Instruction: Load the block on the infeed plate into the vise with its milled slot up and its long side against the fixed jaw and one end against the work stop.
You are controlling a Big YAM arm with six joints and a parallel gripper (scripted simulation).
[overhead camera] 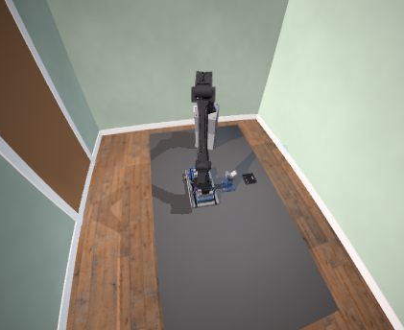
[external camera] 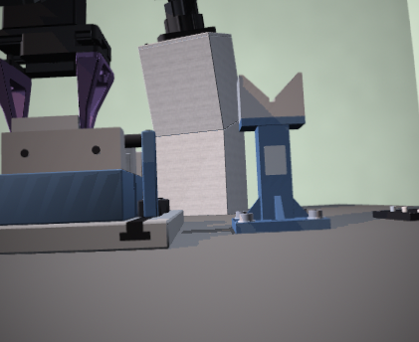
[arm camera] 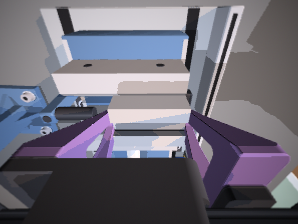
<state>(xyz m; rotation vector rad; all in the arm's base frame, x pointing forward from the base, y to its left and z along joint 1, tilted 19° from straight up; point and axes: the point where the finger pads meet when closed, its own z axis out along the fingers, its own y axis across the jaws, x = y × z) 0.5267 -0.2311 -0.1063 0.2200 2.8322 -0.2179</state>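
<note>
Now: hand right at the part. The rest, counted from my hand: dark work stop rod: 7 cm to the left, 1 cm below, 1 cm ahead; moving jaw: 3 cm to the left, 3 cm behind, 2 cm below; fixed jaw: 3 cm ahead, 2 cm to the left, 2 cm below.
</note>
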